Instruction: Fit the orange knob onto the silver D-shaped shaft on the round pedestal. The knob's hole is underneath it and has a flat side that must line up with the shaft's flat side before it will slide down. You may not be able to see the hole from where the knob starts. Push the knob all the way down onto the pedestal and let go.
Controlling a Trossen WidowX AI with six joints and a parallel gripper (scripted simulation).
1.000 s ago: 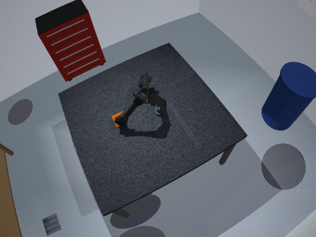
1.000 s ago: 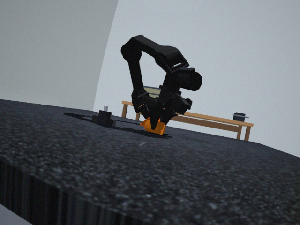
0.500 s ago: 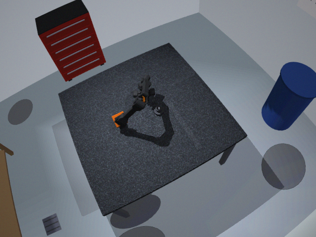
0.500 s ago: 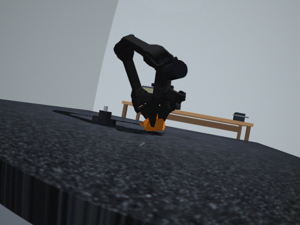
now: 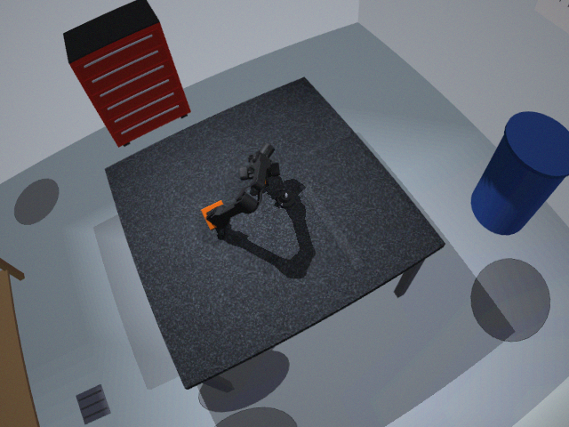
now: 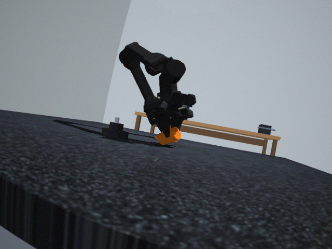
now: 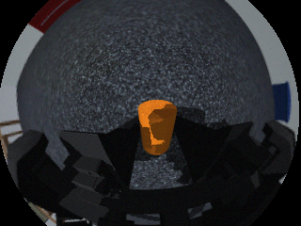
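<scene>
My gripper tip is now 4 cm short of the round black pedestal and 17 cm to the left of it. Also, from my gripper tip: orange knob (1 cm above).
</scene>
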